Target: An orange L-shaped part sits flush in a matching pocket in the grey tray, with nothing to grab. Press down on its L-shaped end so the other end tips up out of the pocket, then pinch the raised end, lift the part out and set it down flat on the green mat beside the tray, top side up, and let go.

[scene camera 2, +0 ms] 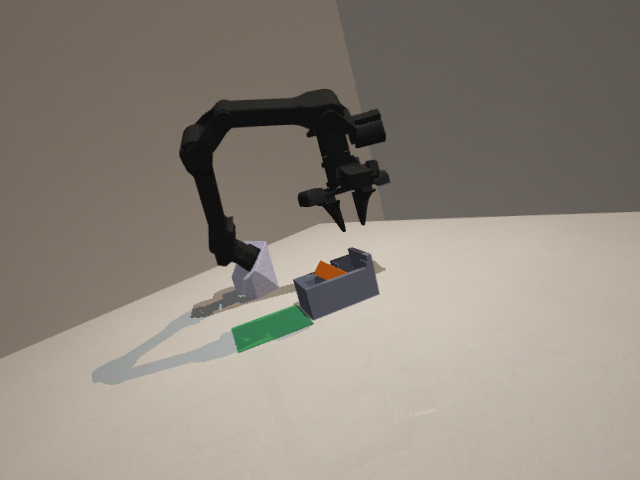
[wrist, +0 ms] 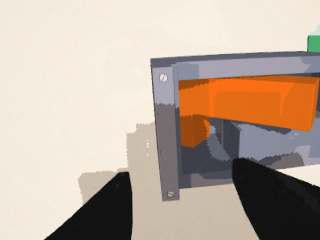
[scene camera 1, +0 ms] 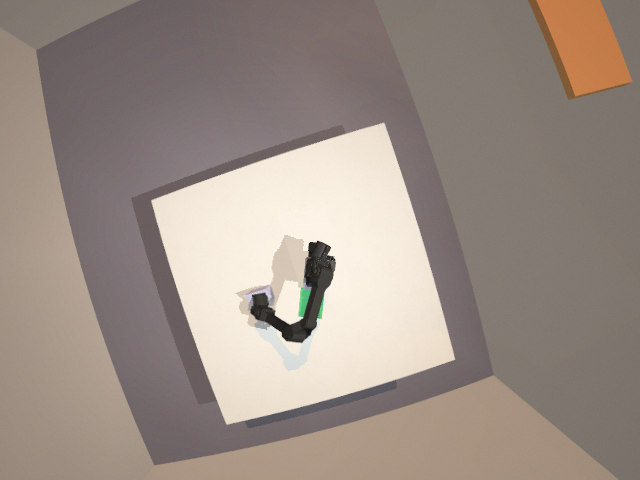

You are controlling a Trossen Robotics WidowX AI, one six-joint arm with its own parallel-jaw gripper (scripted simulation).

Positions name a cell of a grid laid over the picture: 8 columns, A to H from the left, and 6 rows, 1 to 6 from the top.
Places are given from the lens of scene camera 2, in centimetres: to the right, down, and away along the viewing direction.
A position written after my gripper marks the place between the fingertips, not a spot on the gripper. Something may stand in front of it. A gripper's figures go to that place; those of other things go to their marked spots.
my gripper (scene camera 2: E3): 7, -2, 73
green mat (scene camera 2: D5): -9, 17, 70
